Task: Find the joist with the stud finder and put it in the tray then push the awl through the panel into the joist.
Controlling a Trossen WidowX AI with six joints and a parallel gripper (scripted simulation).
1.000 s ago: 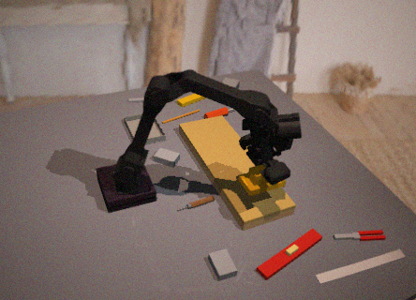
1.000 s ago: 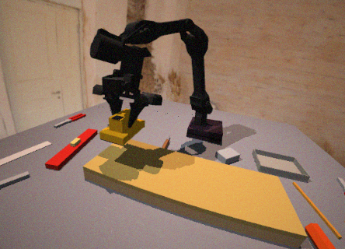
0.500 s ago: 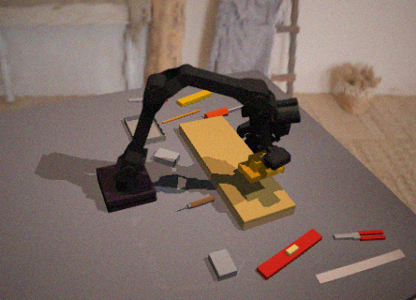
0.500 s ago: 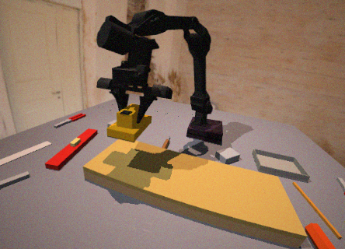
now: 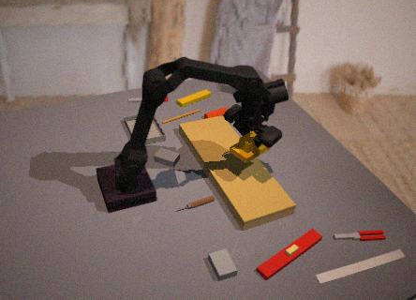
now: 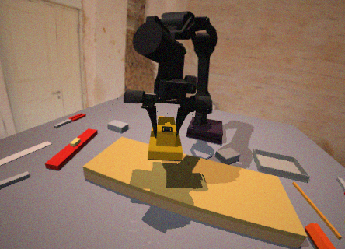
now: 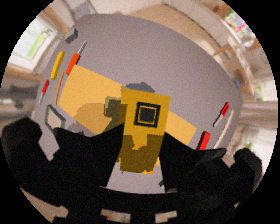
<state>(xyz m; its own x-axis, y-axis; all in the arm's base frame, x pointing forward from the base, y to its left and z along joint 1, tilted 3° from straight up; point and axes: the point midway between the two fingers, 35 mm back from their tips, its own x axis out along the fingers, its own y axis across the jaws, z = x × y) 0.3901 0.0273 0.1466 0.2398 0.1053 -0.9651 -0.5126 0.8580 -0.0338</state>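
The grey tray is 320 mm to the left of my gripper tip, 310 mm behind it and 140 mm below it. From my gripper tip the other things lie so: yellow stud finder 20 mm above, 10 mm ahead; then awl 210 mm behind, 140 mm below, 90 mm to the right; then red level 330 mm to the right, 140 mm below, 30 mm ahead.
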